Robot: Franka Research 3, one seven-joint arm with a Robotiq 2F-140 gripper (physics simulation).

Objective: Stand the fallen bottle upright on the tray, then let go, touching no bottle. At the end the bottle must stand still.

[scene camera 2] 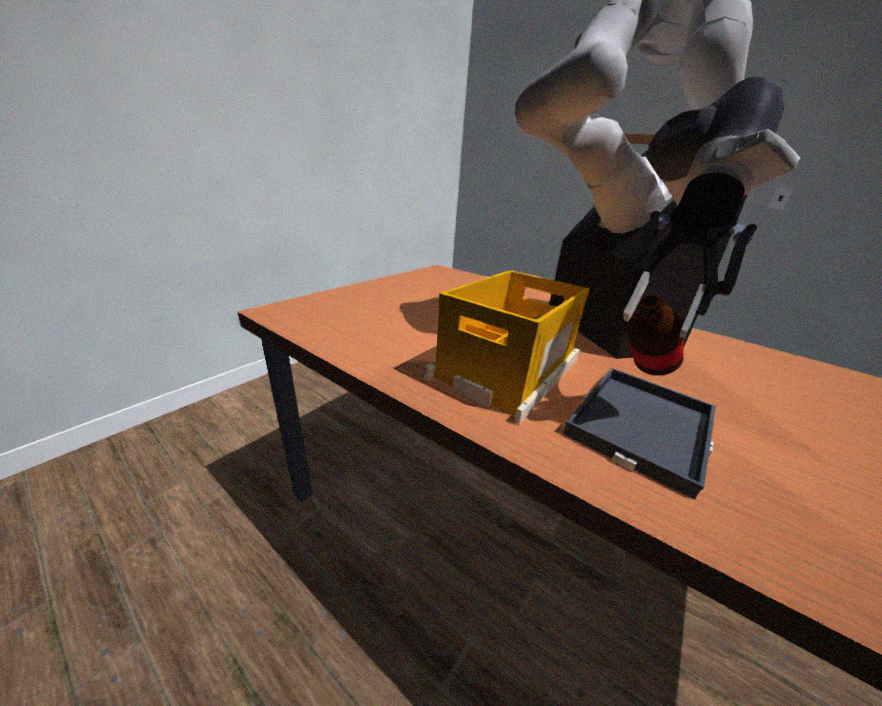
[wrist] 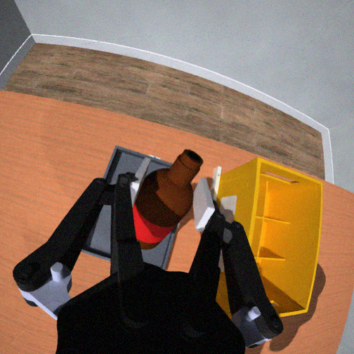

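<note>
The brown bottle with a red band is held between the fingers of my gripper. In the scene view it is nearly upright, its neck up and its base down, in the air above the back edge of the tray. The dark grey tray lies flat on the table, and no bottle shows standing on it. In the wrist view the bottle and the fingers hide part of the tray.
A yellow crate with dividers stands beside the tray, with white strips along its base. The wooden table's front edge runs past the crate and the tray.
</note>
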